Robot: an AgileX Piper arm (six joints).
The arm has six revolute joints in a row. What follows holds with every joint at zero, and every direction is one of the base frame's.
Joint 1 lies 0.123 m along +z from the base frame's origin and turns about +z.
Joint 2 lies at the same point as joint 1 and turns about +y.
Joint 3 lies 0.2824 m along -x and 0.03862 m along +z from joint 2 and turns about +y.
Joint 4 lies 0.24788 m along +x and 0.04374 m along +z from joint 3 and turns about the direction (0.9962, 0, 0.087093).
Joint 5 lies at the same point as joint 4 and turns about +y.
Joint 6 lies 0.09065 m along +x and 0.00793 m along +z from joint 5 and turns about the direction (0.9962, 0, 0.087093).
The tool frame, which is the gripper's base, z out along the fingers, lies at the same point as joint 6; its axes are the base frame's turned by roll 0, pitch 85.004 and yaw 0 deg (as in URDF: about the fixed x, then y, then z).
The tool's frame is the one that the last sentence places.
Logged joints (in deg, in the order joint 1, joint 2, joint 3, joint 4, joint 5, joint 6), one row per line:
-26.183, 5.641, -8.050, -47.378, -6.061, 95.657
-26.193, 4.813, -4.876, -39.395, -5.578, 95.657
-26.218, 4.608, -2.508, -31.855, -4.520, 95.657
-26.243, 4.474, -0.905, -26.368, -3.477, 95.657
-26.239, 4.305, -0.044, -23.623, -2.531, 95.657
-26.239, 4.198, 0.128, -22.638, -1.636, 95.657
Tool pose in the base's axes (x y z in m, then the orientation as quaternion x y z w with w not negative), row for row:
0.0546, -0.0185, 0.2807, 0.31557, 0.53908, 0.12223, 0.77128
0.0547, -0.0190, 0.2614, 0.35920, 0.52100, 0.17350, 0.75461
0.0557, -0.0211, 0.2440, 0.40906, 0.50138, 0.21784, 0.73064
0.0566, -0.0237, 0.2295, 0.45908, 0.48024, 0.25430, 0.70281
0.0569, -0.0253, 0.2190, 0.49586, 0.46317, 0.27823, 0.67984
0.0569, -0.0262, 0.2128, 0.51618, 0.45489, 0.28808, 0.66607
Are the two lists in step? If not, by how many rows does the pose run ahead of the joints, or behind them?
The pose runs 1 row behind the joints: the pose in row i belongs to the joints in row i - 1.
